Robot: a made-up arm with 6 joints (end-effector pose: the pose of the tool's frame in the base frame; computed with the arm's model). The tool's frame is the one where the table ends. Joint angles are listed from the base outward.
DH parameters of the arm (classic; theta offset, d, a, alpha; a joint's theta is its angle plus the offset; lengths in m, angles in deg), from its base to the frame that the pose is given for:
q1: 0 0.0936 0 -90
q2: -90 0 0.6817 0
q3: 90 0.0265 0 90
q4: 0 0.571 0 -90
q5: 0 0 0 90
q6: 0 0.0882 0 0
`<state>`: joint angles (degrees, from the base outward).
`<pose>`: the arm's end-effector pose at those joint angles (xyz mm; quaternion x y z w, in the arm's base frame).
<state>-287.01 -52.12 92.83 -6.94 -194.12 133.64</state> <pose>-82.9 -189.3 866.2 0.5368 0.8114 -0.2170 0.0800</pose>
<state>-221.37 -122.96 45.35 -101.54 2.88 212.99</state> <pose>897.8 -820.2 -136.7 -0.1668 0.6082 -0.6264 0.4581</pose>
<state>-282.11 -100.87 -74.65 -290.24 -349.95 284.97</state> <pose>-192.4 -701.4 -690.4 0.6574 -0.7458 -0.0252 0.1044</pose>
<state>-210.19 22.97 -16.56 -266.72 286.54 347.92</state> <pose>-262.5 219.7 1313.1 -0.4479 -0.4012 -0.7349 0.3136</pose>
